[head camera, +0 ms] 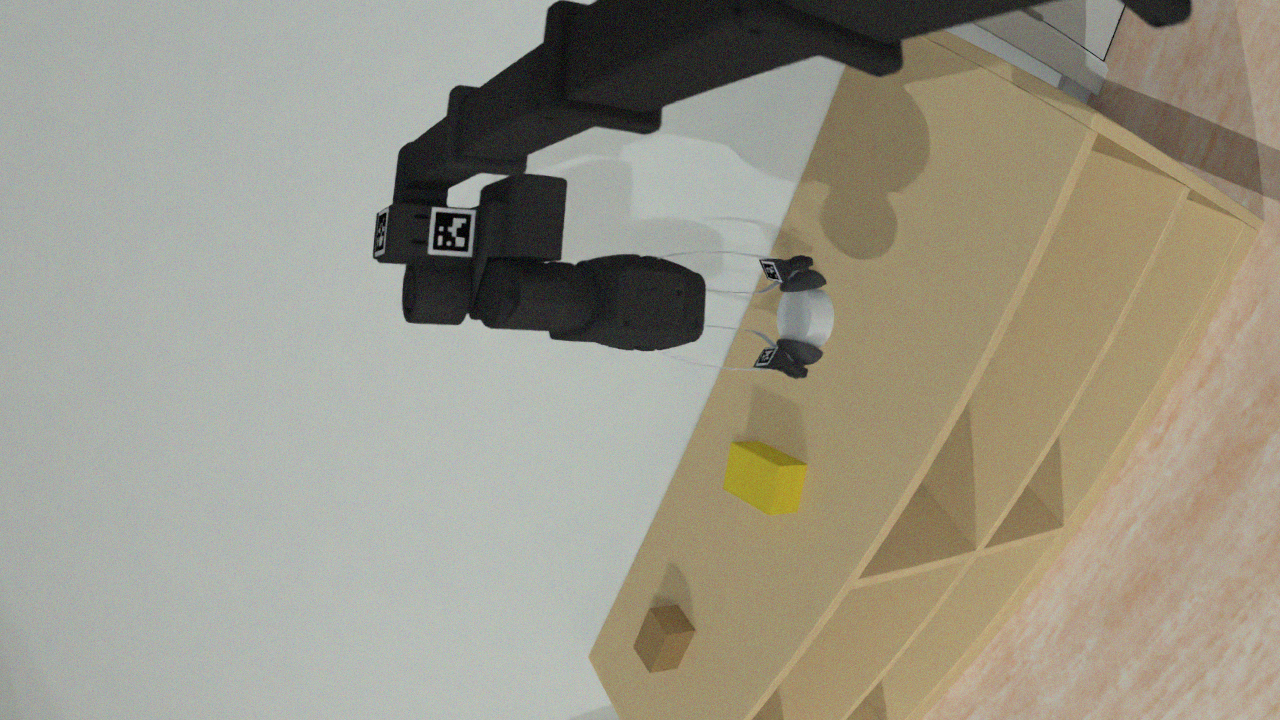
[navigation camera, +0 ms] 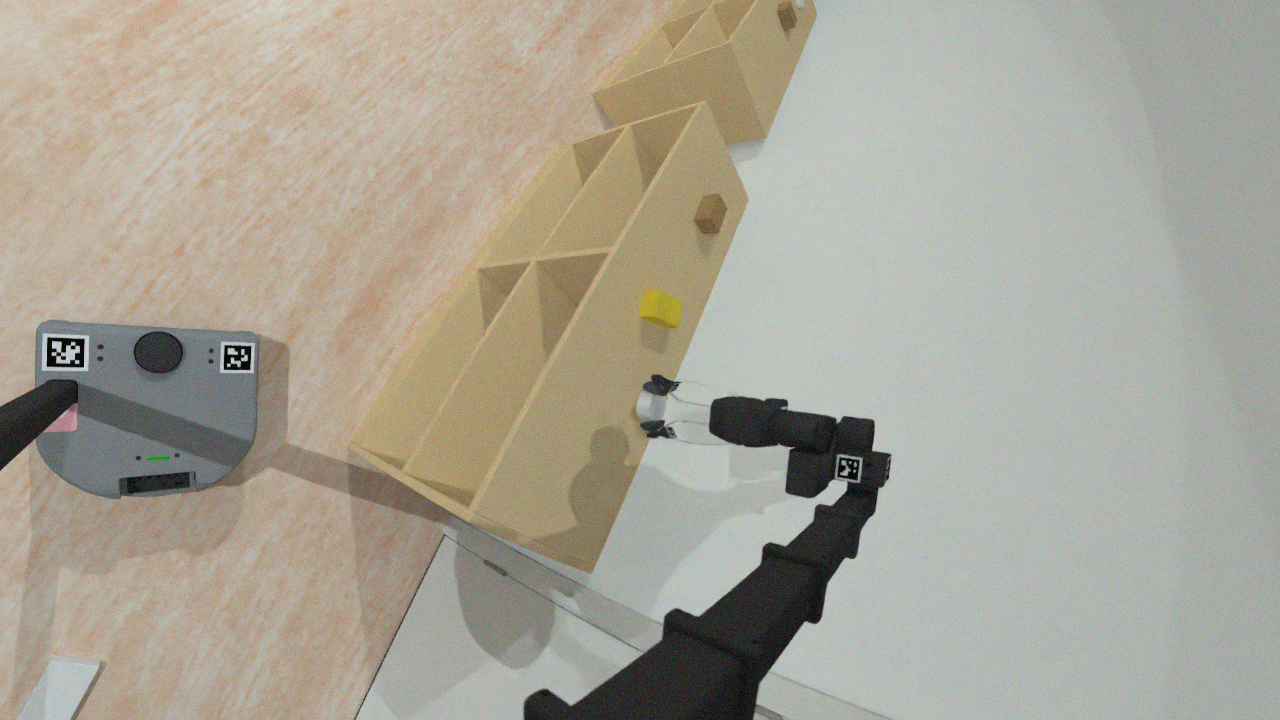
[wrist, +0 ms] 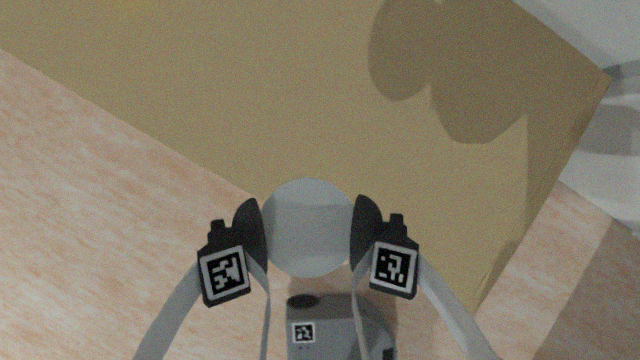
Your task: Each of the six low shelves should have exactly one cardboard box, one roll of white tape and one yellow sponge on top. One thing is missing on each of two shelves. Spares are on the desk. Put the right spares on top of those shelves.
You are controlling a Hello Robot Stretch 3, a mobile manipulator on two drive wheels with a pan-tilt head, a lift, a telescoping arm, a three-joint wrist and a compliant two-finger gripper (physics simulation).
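My gripper [head camera: 804, 317] [navigation camera: 657, 407] [wrist: 307, 222] is shut on a roll of white tape [head camera: 810, 313] [navigation camera: 650, 404] [wrist: 308, 235], one fingertip on each side of it. The tape hangs above the top of a low wooden shelf [head camera: 760, 573] [navigation camera: 554, 447] [wrist: 250, 90], with cast shadows lying apart from it. A yellow sponge [head camera: 763, 479] [navigation camera: 659, 308] lies on this shelf top, beside the gripper. A small cardboard box [head camera: 664, 637] [navigation camera: 710, 214] stands farther along, near the shelf's end. The desk with spares cannot be made out.
A second low shelf [navigation camera: 671, 85] stands beyond the first, with a cardboard box [navigation camera: 786, 16] on top and part of a white thing at the picture edge. A white furniture piece [navigation camera: 429, 626] adjoins the near shelf's other end. My base [navigation camera: 147, 411] [wrist: 340, 330] stands on the floor.
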